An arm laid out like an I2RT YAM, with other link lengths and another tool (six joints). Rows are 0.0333 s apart.
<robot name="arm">
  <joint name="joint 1" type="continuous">
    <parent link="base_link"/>
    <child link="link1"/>
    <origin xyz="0 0 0.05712" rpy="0 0 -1.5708"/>
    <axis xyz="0 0 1"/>
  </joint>
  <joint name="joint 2" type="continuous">
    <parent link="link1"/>
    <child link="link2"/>
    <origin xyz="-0.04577 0.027 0.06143" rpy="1.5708 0 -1.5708"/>
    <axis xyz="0 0 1"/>
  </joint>
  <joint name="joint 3" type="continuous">
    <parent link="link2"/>
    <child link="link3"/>
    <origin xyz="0.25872 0 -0.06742" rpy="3.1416 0 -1.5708"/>
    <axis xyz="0 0 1"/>
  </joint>
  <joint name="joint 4" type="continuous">
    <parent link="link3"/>
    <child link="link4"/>
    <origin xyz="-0.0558 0.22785 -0.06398" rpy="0 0 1.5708"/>
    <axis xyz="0 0 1"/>
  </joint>
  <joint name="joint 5" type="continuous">
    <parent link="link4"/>
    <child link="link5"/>
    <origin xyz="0.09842 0.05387 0.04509" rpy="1.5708 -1.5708 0"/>
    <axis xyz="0 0 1"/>
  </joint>
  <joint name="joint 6" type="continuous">
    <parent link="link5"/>
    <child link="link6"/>
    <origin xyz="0 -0.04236 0.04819" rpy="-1.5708 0 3.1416"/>
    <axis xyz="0 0 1"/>
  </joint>
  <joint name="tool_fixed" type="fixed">
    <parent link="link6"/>
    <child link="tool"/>
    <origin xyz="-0.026 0.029 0.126" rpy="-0.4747 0 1.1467"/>
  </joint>
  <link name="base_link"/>
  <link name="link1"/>
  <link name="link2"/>
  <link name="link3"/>
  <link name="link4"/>
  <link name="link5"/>
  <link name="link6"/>
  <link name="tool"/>
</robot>
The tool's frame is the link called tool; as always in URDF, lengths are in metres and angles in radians. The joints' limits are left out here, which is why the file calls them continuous.
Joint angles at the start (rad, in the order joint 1, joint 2, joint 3, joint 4, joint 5, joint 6): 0.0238, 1.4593, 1.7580, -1.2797, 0.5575, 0.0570
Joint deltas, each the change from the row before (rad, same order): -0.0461, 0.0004, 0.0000, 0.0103, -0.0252, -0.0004; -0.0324, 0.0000, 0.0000, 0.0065, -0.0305, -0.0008; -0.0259, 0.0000, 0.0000, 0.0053, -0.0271, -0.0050; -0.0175, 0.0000, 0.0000, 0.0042, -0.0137, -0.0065; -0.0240, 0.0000, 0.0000, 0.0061, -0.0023, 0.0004; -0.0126, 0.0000, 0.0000, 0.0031, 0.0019, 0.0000; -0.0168, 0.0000, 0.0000, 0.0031, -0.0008, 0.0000; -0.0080, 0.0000, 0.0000, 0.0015, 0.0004, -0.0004; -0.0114, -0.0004, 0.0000, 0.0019, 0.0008, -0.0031; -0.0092, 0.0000, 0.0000, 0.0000, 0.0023, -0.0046; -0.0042, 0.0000, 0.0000, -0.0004, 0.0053, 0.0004; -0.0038, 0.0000, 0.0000, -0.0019, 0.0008, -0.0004; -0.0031, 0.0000, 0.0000, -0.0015, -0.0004, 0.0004
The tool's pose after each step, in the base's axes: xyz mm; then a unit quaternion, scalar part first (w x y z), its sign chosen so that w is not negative. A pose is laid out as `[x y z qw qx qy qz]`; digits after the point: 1 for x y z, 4 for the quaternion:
[354.0 -119.9 325.3 0.5099 0.8246 0.0252 0.2437]
[353.2 -127.4 323.6 0.5016 0.8301 0.0144 0.2432]
[352.7 -132.9 322.2 0.4944 0.8344 0.0081 0.2434]
[352.2 -137.2 321.8 0.4918 0.8361 0.0047 0.2430]
[350.0 -145.5 322.6 0.4939 0.8357 -0.0067 0.2400]
[348.6 -150.2 323.3 0.4964 0.8348 -0.0129 0.2379]
[346.6 -156.0 323.7 0.4982 0.8343 -0.0205 0.2351]
[345.6 -158.9 324.0 0.4994 0.8339 -0.0240 0.2337]
[344.0 -162.9 324.5 0.5015 0.8331 -0.0279 0.2315]
[342.5 -166.2 324.7 0.5040 0.8324 -0.0298 0.2286]
[341.2 -168.3 325.1 0.5065 0.8314 -0.0322 0.2263]
[340.2 -169.7 324.9 0.5072 0.8314 -0.0333 0.2244]
[339.5 -170.6 324.6 0.5073 0.8317 -0.0344 0.2231]

